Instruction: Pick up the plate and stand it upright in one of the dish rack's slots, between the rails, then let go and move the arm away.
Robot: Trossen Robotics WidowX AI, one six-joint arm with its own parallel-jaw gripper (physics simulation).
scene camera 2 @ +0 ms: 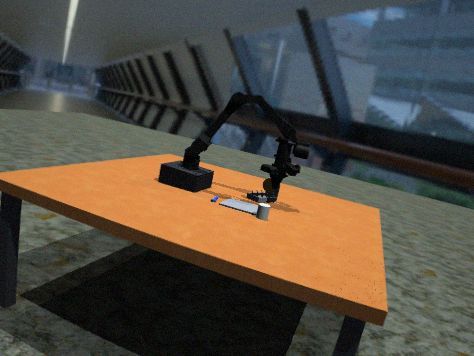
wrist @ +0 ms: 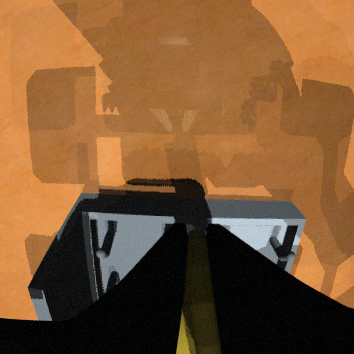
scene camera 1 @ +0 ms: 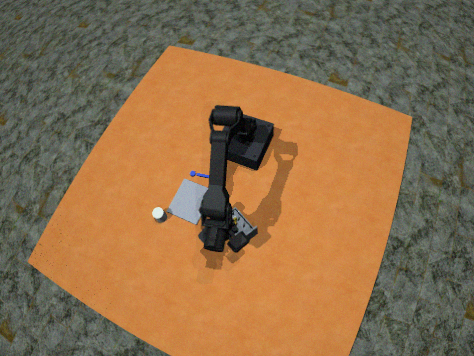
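Observation:
The yellow plate is on edge, seen nearly edge-on in the wrist view. My gripper is shut on it. A bit of the plate shows beside the arm in scene camera 1. The grey dish rack stands under the gripper, with short pegs at both sides and a taller wall at one end. The plate is upright over the rack, between the left and right pegs seen in the wrist view. The fingers hide its lower edge and the middle pegs, so I cannot tell whether it is in a slot.
A flat light-grey square lies beside the rack. A white cylinder stands at its far side from the arm's base. A small blue object lies near the square, partly under the arm in scene camera 1.

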